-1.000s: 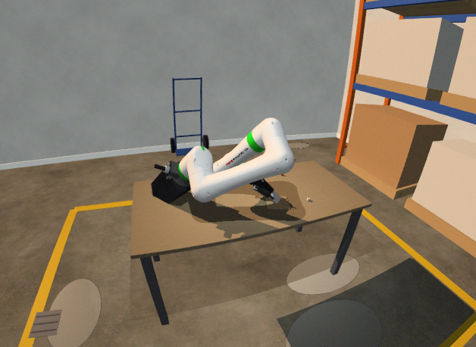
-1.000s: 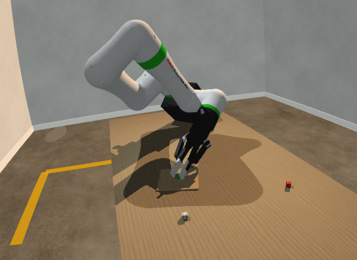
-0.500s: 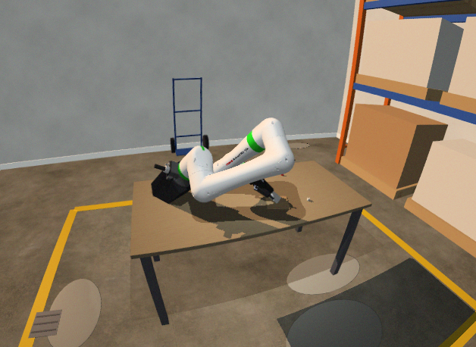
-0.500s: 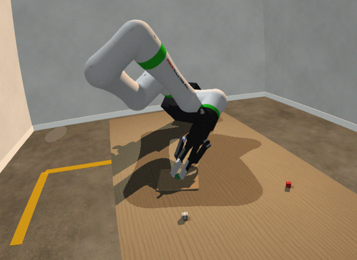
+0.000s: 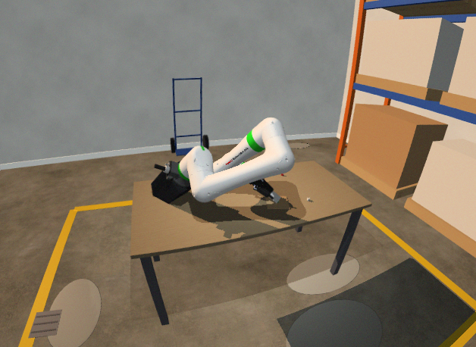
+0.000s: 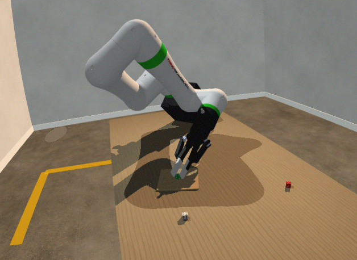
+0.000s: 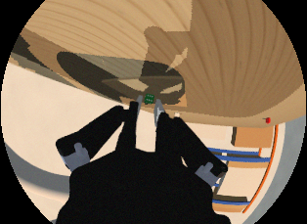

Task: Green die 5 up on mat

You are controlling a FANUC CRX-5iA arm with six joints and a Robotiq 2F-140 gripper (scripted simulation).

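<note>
Now: the green die 1 cm ahead of my hand, 2 cm to the right of it and 2 cm below it. Round my hand: white die: 22 cm ahead, 8 cm to the right, 3 cm below; red die: 25 cm ahead, 28 cm to the left, 3 cm below; tan mat: 1 cm ahead, 2 cm to the right, 3 cm below.
</note>
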